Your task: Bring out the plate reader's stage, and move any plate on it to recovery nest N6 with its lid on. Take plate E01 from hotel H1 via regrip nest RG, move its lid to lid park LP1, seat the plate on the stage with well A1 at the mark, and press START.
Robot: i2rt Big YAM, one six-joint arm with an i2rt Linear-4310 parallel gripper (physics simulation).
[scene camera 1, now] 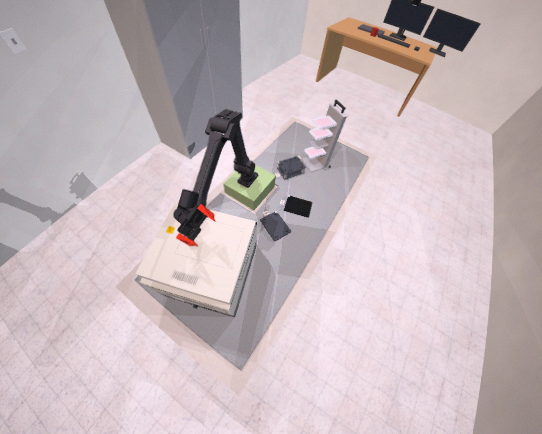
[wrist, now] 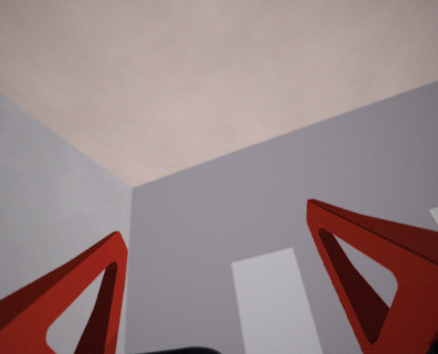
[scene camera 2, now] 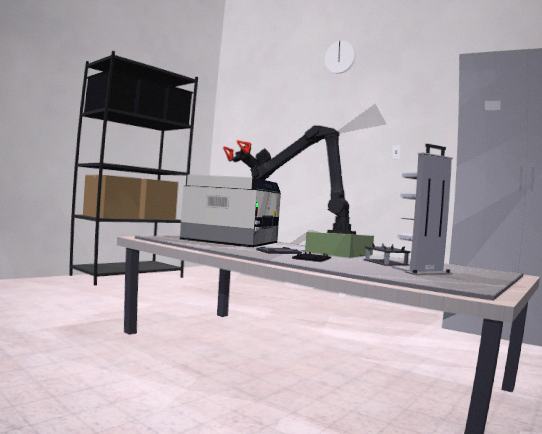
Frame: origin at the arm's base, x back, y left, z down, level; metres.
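Seen in the pictures: gripper, between the fingertips: (scene camera 1: 205,233) (wrist: 214,226) (scene camera 2: 230,144); arm's base, origin of its link: (scene camera 1: 247,178) (scene camera 2: 341,233).
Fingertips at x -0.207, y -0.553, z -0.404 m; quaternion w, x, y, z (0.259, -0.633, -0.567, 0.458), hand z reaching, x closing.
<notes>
Offsets run from my fingertips to a thing's middle. "spot": to the spot under its first point. Level surfaces: height alone.
The plate reader {dy -0.005, dx +0.069, dz +0.332 m} (scene camera 1: 210,290) (scene camera 2: 215,220) stands at one end of the table, its green light {spot: dy +0.230, dx -0.041, dz +0.294 m} (scene camera 2: 257,204) lit. No stage shows outside it; START cannot be made out. My gripper (scene camera 1: 205,232) (scene camera 2: 232,146) (wrist: 214,226) is open and empty above the reader's top, tipped upward. The hotel {dy +1.031, dx -0.080, dz +0.261 m} (scene camera 1: 336,137) (scene camera 2: 433,215) stands at the other end, with pale pink-topped plates {dy +0.998, dx -0.058, dz +0.134 m} (scene camera 1: 324,122) {dy +0.998, dx -0.058, dz +0.212 m} (scene camera 1: 320,133) {dy +0.998, dx -0.058, dz +0.369 m} (scene camera 1: 315,152) at several levels. A raised dark nest {dy +0.849, dx +0.042, dz +0.457 m} (scene camera 1: 291,167) (scene camera 2: 387,254) stands beside it. A black nest {dy +0.599, dx -0.141, dz +0.485 m} (scene camera 1: 298,206) (scene camera 2: 312,257) and a dark grey one {dy +0.399, dx -0.086, dz +0.486 m} (scene camera 1: 275,226) (scene camera 2: 278,250) lie flat. Nest labels are unreadable.
The arm stands on a green block (scene camera 1: 255,196) (scene camera 2: 330,244) between the reader and the hotel. The grey mat {dz +0.495 m} (scene camera 1: 260,310) lies under them on the table. A black shelf unit (scene camera 2: 103,150), a grey cabinet (scene camera 2: 492,200) and a wooden desk (scene camera 1: 350,29) stand off the table.
</notes>
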